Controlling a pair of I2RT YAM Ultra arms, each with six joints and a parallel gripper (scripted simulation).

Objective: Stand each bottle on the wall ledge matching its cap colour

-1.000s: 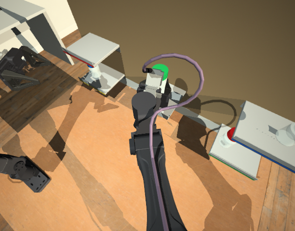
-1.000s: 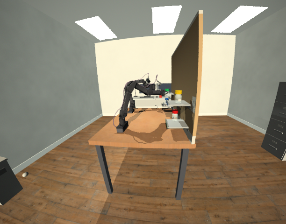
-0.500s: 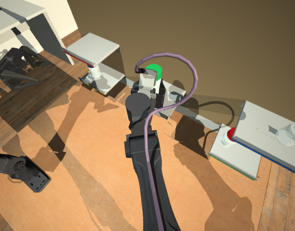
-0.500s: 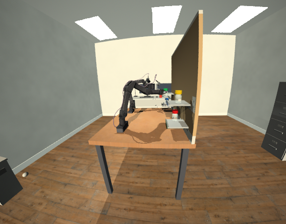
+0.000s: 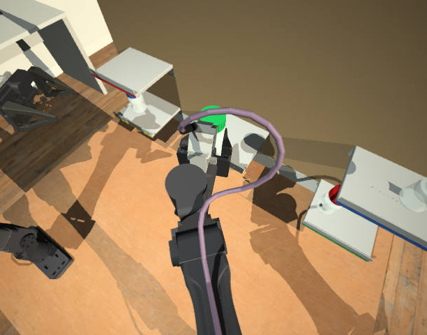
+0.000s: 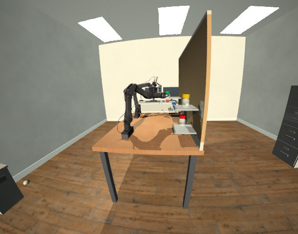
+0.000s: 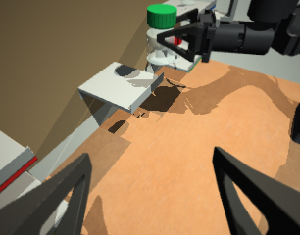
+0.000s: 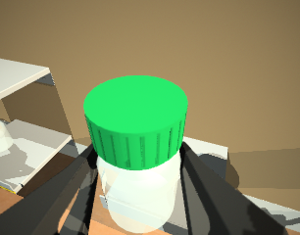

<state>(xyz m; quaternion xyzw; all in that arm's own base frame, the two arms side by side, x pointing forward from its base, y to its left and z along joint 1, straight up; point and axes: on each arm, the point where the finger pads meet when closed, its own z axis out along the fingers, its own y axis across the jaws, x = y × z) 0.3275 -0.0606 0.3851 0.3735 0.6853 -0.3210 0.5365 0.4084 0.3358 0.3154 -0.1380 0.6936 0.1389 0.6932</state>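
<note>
Right now my right hand is 90 mm short of the red-capped bottle, 350 mm to the left of it and 210 mm above it. The rest, counted from my right hand: green-capped bottle (10 mm below); yellow-capped bottle (80 mm ahead, 450 mm to the right, 20 mm below); brown wall (220 mm ahead, 30 mm to the right, 90 mm above).
</note>
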